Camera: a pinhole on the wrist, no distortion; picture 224 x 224 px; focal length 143.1 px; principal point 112.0 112.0 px. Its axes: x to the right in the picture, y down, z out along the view. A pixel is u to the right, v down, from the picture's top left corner.
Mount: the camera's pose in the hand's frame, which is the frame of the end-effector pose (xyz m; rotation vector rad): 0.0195 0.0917 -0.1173 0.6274 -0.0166 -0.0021
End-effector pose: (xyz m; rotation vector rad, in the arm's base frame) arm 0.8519 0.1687 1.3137 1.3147 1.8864 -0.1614
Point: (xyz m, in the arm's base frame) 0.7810 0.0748 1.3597
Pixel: 29.0 45.1
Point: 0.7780 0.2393 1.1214
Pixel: 215.5 81.6
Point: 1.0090 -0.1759 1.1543
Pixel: 61.7 155.4
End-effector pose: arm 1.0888 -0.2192 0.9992 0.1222 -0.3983 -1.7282
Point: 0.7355 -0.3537 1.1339
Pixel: 175.5 81.3
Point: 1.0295 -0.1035 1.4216
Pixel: 95.6 206.3
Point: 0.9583 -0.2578 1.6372
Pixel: 146.3 216.8
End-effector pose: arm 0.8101 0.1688 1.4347 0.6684 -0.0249 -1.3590
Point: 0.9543 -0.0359 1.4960
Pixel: outside the picture
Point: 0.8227 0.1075 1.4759
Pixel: 133.9 150.9
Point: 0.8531 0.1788 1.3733
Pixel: 120.4 47.3
